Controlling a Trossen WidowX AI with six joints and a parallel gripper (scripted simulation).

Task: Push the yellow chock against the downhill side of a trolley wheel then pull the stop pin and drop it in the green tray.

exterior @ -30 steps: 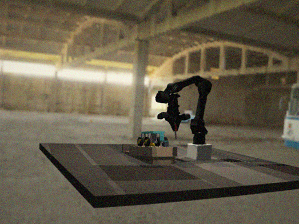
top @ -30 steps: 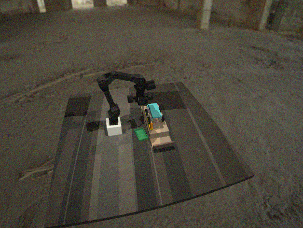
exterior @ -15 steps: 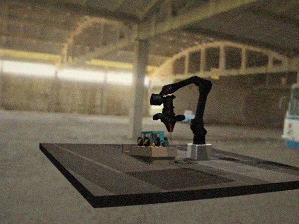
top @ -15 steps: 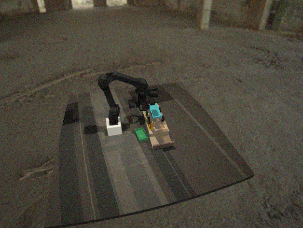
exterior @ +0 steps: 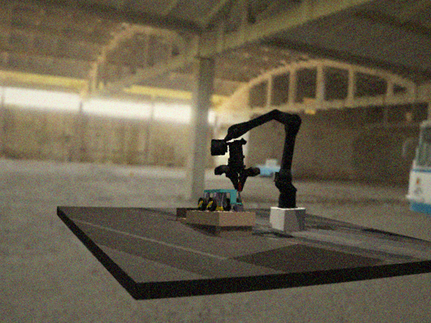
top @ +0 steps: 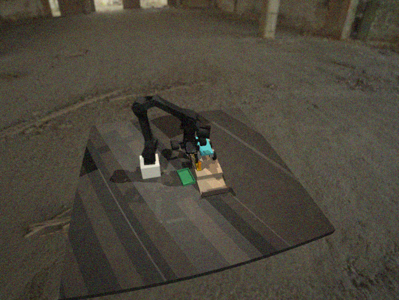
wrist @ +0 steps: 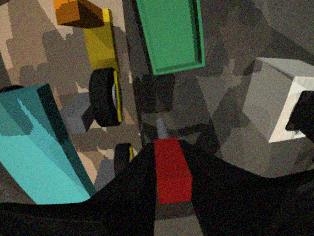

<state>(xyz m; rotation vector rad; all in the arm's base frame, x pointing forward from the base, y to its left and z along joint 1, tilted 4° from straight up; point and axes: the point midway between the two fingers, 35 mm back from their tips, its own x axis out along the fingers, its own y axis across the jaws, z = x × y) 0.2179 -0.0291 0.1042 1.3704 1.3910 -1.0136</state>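
My gripper tip is now 2 cm past the green tray, 6 cm to the left of it and 16 cm above it. Round my gripper tip: red-headed stop pin right at my gripper tip; yellow chock 5 cm ahead, 5 cm to the right, 7 cm below; teal trolley 10 cm ahead, 4 cm to the left, 4 cm below.
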